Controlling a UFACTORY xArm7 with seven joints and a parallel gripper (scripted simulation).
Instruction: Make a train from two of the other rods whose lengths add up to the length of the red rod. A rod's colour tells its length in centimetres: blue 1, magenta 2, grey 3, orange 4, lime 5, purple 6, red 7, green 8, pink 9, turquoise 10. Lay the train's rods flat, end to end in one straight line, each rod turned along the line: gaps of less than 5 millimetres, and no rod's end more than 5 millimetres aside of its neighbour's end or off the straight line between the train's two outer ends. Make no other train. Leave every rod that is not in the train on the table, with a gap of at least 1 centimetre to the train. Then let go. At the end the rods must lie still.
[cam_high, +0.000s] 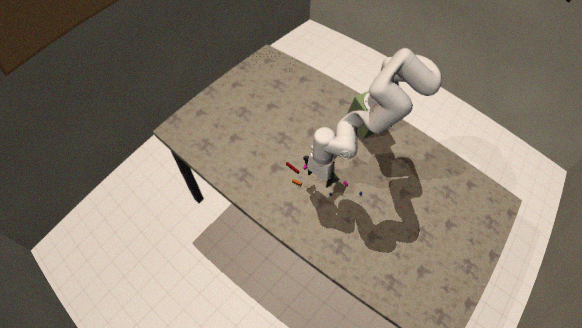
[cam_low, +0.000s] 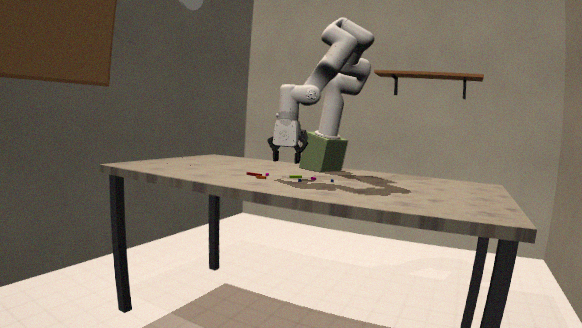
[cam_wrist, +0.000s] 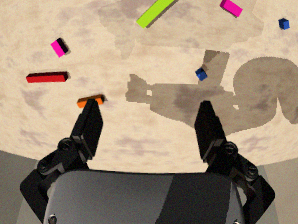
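Right now the red rod is 2 cm behind my hand, 14 cm to the right of it and 7 cm below it. From my hand the other things lie so: orange rod: 3 cm ahead, 9 cm to the right, 7 cm below; then lime rod: 7 cm behind, 2 cm to the left, 7 cm below.
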